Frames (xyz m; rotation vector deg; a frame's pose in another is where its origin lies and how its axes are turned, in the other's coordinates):
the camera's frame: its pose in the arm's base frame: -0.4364 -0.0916 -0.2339 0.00 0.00 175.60
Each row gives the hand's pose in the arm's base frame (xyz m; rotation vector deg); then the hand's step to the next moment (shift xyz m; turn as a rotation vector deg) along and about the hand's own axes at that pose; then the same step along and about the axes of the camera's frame.
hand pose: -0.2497 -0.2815 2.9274 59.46 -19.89 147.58
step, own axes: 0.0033 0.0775 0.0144 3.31 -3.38 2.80
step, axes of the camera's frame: 0.0184 0.0766 0.0049 -0.63 -2.90 4.63
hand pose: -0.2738 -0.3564 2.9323 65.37 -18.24 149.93
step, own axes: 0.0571 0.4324 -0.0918 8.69 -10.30 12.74
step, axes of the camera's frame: 0.2130 0.3871 -0.0589 -5.81 -7.63 15.87
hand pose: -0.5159 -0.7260 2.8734 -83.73 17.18 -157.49
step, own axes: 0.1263 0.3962 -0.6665 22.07 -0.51 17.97
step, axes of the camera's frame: 0.6256 0.3428 -0.3290 -2.74 4.46 27.98
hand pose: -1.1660 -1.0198 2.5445 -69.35 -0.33 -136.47
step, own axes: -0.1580 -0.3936 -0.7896 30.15 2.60 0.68
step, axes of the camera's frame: 0.6997 -0.1965 -0.5246 12.47 15.29 22.96
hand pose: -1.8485 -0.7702 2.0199 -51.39 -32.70 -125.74
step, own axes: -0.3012 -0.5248 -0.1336 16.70 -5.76 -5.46
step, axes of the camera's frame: 0.3145 -0.3748 -0.3802 14.79 7.83 7.87
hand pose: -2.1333 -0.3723 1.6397 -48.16 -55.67 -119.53
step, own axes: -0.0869 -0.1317 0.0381 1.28 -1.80 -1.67
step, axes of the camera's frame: 0.0536 -0.1184 -0.0973 2.50 1.06 -0.55
